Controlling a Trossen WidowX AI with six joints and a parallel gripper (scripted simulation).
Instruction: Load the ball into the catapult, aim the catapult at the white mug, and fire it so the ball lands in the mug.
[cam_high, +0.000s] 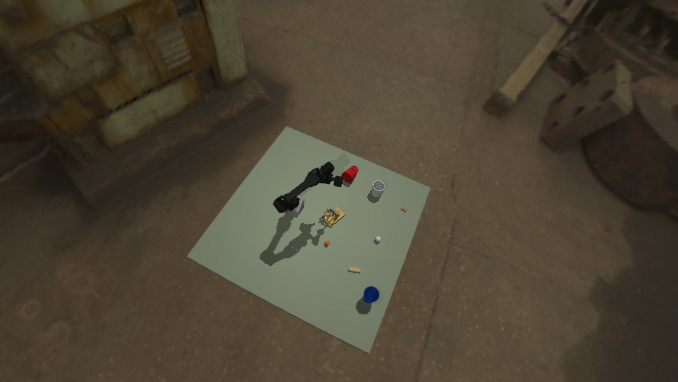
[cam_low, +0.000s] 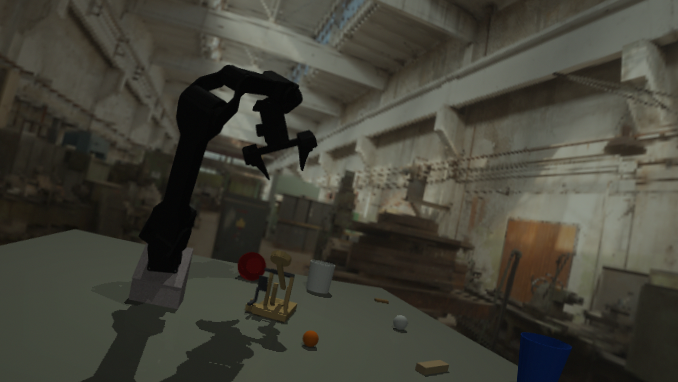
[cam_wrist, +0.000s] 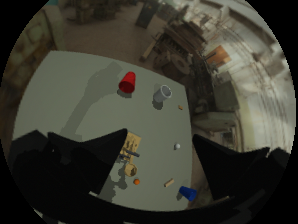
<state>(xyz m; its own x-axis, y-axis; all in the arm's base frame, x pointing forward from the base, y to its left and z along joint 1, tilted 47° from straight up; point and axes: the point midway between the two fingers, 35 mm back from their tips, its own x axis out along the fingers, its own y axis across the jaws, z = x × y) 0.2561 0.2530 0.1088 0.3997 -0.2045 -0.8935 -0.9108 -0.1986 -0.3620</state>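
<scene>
The catapult is 280 mm below my gripper tip and 90 mm to the right of it. The rest, counted from my gripper tip: orange ball 330 mm below, 270 mm to the right, 70 mm ahead; then white mug 320 mm below, 270 mm to the left, 250 mm ahead; then white ball 380 mm ahead, 330 mm below, 100 mm to the right.
</scene>
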